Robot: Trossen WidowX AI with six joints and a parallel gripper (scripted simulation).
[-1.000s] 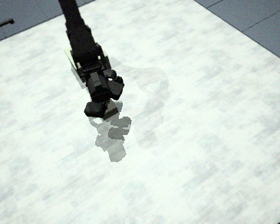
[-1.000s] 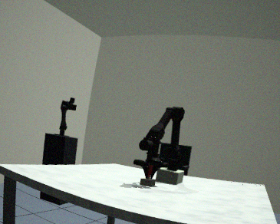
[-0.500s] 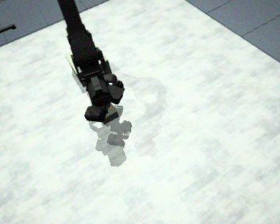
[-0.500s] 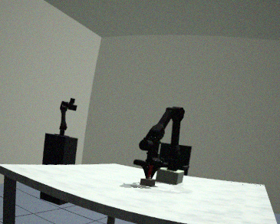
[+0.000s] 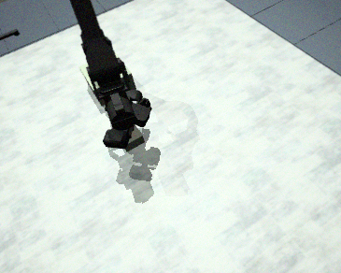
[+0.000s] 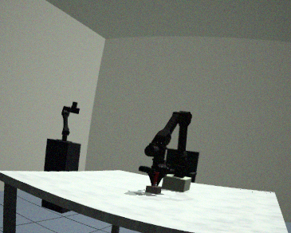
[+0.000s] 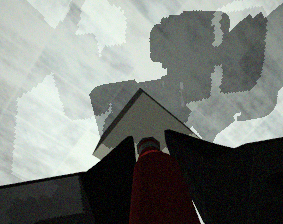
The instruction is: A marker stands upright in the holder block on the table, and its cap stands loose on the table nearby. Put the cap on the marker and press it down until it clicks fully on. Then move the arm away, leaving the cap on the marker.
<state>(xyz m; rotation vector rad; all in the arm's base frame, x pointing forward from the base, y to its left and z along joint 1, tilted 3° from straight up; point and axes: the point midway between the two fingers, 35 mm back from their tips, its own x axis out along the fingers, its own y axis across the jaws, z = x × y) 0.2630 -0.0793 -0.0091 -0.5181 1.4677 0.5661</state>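
Now: the holder block 2 cm below my gripper tip and 1 cm behind it. Also, from my gripper tip: red cap 5 cm above, 1 cm behind; red marker 3 cm above, 1 cm behind.
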